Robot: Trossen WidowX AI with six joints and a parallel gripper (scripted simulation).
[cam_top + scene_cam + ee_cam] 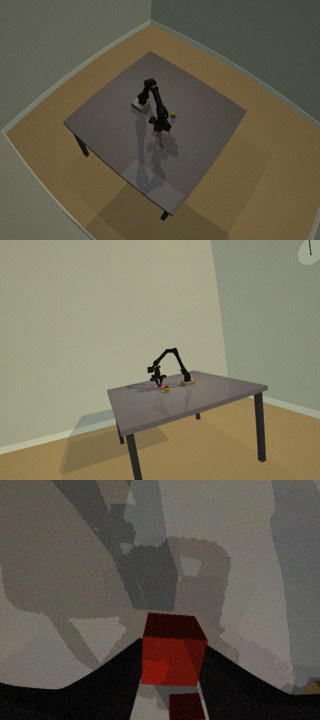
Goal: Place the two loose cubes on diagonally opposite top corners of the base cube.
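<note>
Now: the yellow base cube 210 mm to the left of my gripper tip, 30 mm ahead of it and 20 mm below it.
</note>
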